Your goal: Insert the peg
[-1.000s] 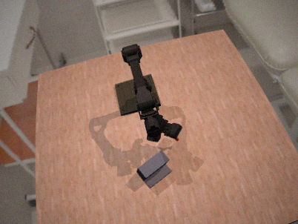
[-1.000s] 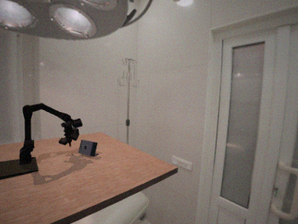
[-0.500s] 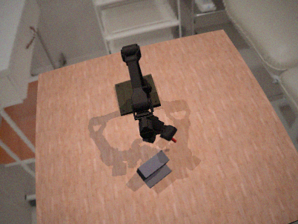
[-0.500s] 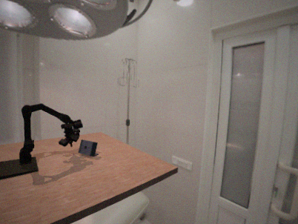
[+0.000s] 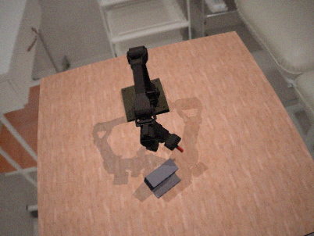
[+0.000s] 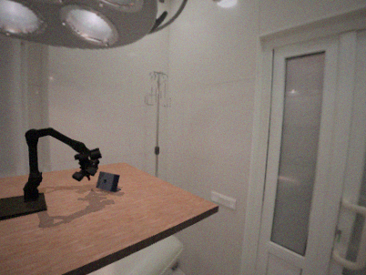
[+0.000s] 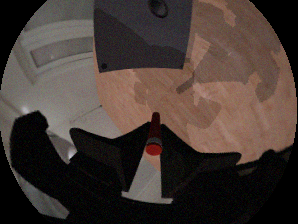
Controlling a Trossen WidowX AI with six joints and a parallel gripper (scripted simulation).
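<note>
Now: gripper tip 110 mm short of the sloped panel, 90 mm to the left of it and 30 mm above it. From my gripper tip the other things lie so: red peg 10 mm to the right, 10 mm above.
</note>
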